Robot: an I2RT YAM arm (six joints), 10 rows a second.
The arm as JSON. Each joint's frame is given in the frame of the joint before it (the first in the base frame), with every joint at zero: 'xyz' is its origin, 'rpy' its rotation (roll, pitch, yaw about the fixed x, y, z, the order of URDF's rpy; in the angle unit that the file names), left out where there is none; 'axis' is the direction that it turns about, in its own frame. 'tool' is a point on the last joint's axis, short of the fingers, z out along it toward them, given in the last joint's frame.
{
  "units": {
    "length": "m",
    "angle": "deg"
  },
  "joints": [
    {
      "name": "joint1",
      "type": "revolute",
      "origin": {
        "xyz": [
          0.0,
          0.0,
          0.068
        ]
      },
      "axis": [
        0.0,
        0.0,
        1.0
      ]
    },
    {
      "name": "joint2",
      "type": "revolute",
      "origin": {
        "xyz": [
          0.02,
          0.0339,
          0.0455
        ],
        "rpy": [
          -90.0,
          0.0,
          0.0
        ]
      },
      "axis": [
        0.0,
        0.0,
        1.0
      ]
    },
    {
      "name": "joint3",
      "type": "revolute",
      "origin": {
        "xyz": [
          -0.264,
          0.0,
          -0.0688
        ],
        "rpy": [
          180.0,
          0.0,
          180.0
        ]
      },
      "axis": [
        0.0,
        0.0,
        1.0
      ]
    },
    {
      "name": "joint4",
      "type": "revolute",
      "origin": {
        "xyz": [
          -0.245,
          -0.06,
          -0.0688
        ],
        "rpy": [
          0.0,
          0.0,
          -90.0
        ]
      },
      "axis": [
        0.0,
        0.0,
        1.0
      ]
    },
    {
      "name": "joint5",
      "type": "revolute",
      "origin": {
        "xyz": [
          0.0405,
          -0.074,
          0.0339
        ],
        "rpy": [
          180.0,
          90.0,
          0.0
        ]
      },
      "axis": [
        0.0,
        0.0,
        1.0
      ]
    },
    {
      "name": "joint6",
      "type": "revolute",
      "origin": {
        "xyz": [
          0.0,
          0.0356,
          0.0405
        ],
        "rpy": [
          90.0,
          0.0,
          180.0
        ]
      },
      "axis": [
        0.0,
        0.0,
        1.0
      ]
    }
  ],
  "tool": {
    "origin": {
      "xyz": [
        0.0,
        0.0,
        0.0
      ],
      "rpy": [
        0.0,
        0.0,
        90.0
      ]
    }
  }
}
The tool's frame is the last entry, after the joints.
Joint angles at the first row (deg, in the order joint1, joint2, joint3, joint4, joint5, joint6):
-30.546, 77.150, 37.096, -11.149, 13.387, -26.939
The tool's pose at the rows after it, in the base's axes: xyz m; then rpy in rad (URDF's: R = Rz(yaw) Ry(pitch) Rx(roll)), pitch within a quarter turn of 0, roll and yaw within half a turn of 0:
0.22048, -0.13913, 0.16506, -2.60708, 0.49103, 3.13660
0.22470, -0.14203, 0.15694, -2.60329, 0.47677, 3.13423
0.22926, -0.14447, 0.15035, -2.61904, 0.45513, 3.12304
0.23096, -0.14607, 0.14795, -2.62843, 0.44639, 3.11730
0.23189, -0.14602, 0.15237, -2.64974, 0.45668, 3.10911
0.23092, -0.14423, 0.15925, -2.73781, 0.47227, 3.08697
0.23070, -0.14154, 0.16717, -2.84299, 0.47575, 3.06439
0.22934, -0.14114, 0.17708, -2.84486, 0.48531, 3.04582
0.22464, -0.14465, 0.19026, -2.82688, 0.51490, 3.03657
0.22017, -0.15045, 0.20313, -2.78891, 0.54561, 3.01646
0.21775, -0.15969, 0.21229, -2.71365, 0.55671, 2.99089
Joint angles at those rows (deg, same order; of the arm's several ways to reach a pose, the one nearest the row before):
-30.398, 79.691, 36.652, -8.324, 13.716, -27.091
-30.399, 82.223, 36.717, -6.424, 14.313, -27.268
-30.343, 84.718, 37.559, -6.321, 14.420, -26.973
-30.473, 85.735, 38.031, -6.469, 14.255, -26.894
-30.500, 85.241, 38.873, -7.980, 13.190, -26.220
-30.840, 84.086, 40.261, -12.142, 8.819, -24.775
-31.025, 83.222, 42.280, -17.436, 3.843, -23.513
-31.070, 81.678, 43.375, -19.693, 4.077, -22.515
-32.238, 79.326, 44.219, -20.959, 4.060, -22.675
-33.642, 77.429, 45.209, -21.450, 5.285, -22.499
-35.064, 76.983, 46.389, -20.871, 9.070, -22.499

